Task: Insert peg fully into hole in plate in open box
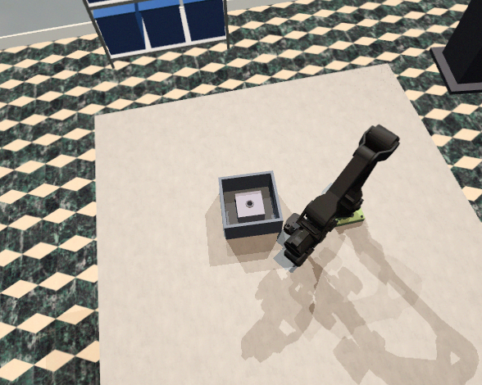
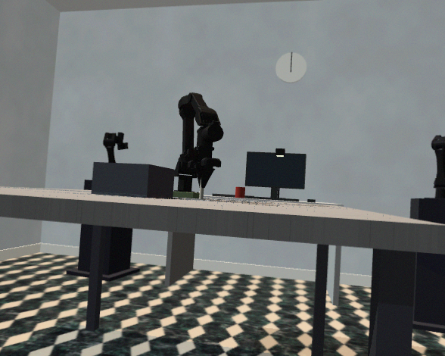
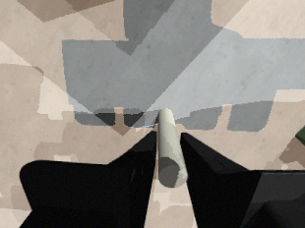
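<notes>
The plate is 170 mm ahead of my hand, 160 mm to the right of it and 30 mm below it. The rest, counted from my hand: box 170 mm ahead, 160 mm to the right, 50 mm below; then pale grey peg 40 mm below.
</notes>
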